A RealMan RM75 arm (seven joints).
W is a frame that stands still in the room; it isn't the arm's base.
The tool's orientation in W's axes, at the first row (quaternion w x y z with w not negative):
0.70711 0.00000 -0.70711 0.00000
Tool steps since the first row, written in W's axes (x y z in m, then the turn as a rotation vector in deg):
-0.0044 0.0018 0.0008 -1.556 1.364 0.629
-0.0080 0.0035 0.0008 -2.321 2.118 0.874
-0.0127 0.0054 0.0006 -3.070 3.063 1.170
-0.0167 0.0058 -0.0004 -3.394 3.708 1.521
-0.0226 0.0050 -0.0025 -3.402 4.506 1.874
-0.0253 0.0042 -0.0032 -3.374 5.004 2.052
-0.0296 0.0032 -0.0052 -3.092 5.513 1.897
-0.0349 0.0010 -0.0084 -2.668 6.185 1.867
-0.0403 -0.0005 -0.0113 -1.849 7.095 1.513
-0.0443 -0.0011 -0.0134 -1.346 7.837 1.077
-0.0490 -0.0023 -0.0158 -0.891 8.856 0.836
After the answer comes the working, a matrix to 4 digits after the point.
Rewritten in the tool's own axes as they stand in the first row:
0.0008 0.0018 0.0044 0.629 1.364 1.556
0.0008 0.0035 0.0080 0.874 2.118 2.321
0.0006 0.0054 0.0127 1.170 3.063 3.070
-0.0004 0.0058 0.0167 1.521 3.708 3.394
-0.0025 0.0050 0.0226 1.874 4.506 3.402
-0.0032 0.0042 0.0253 2.052 5.004 3.374
-0.0052 0.0032 0.0296 1.897 5.513 3.092
-0.0084 0.0010 0.0349 1.867 6.185 2.668
-0.0113 -0.0005 0.0403 1.513 7.095 1.849
-0.0134 -0.0011 0.0443 1.077 7.837 1.346
-0.0158 -0.0023 0.0490 0.836 8.856 0.891

The tool's axes in the first row as the columns of a matrix, in W's axes (rounded; the answer above uses it unrounded):
0.0000 0.0000 -1.0000
0.0000 1.0000 0.0000
1.0000 0.0000 0.0000

